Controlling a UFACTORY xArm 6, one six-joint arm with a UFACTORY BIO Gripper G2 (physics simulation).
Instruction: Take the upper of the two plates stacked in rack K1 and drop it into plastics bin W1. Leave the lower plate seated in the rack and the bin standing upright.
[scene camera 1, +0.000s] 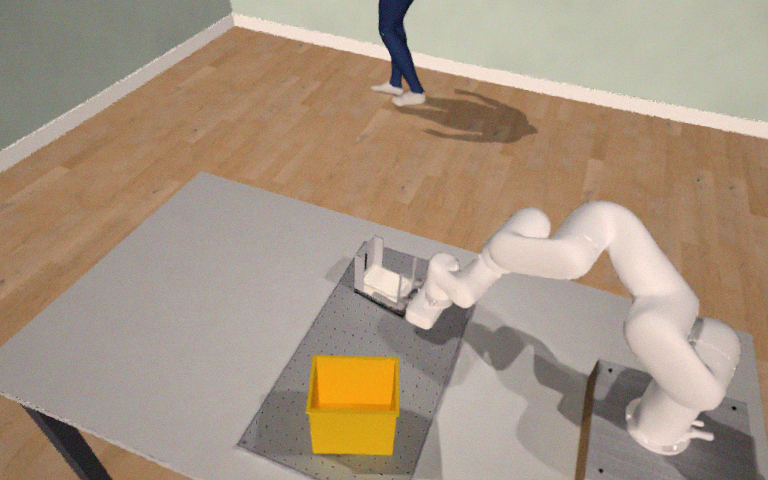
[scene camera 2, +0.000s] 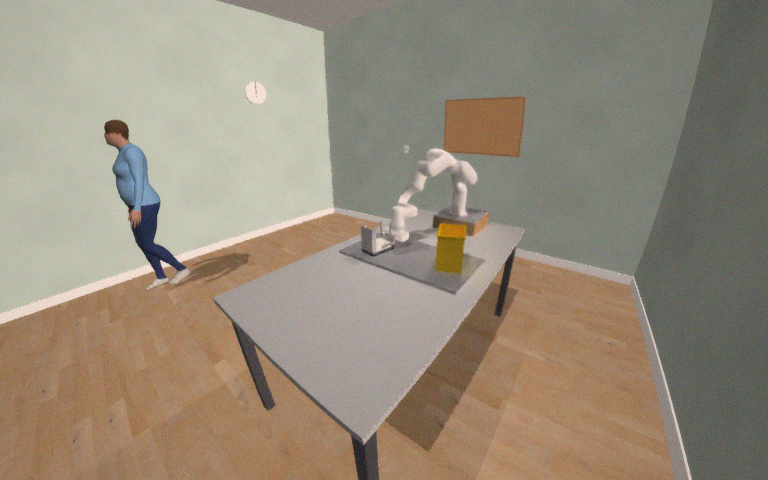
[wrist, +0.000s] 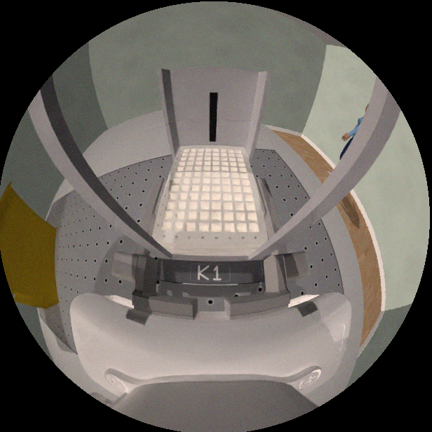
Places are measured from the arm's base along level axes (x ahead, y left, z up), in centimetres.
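Pixels of known places: end effector, tool point: (scene camera 1: 389, 286) (scene camera 2: 378, 243); arm's base, origin of the base link: (scene camera 1: 655, 425) (scene camera 2: 458, 213).
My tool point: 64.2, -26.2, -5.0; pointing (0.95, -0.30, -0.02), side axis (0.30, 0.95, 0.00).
Ahead of a thing's pixels: the offset from my tool point to its top centre, as dx, dy, dz. Level surfaces: height alone.
Rack K1 @[+0.5, -0.2, +11.3] (scene camera 1: 360, 276) (scene camera 2: 368, 240) (wrist: 235, 110) stands at the far end of the perforated board, with tall front posts and a slotted back wall. The upper plate @[+1.4, -0.5, +1.2] (scene camera 1: 384, 279) (wrist: 212, 220), pale with a grid of square wells, lies level between its posts. The lower plate is mostly hidden beneath it; the seam between them is hard to make out. My gripper (scene camera 1: 396, 287) (wrist: 213, 187) reaches in from the K1 label side, fingers along both long sides, shut on the upper plate. In scene camera 2 its fingers are too small to make out. Plastics bin W1 @[-1.9, +40.0, +14.5] (scene camera 1: 352, 433) (scene camera 2: 449, 253) (wrist: 27, 250) is yellow and upright.
The perforated board @[dz -3.4] (scene camera 1: 317, 345) (scene camera 2: 416, 268) carries rack and bin on the grey table @[dz -4.7] (scene camera 1: 186, 294) (scene camera 2: 339, 333). The rack's tall front posts (wrist: 82, 175) (wrist: 340, 185) rise on both sides ahead of the gripper body. A person (scene camera 1: 399, 50) (scene camera 2: 135, 186) is on the floor beyond the table.
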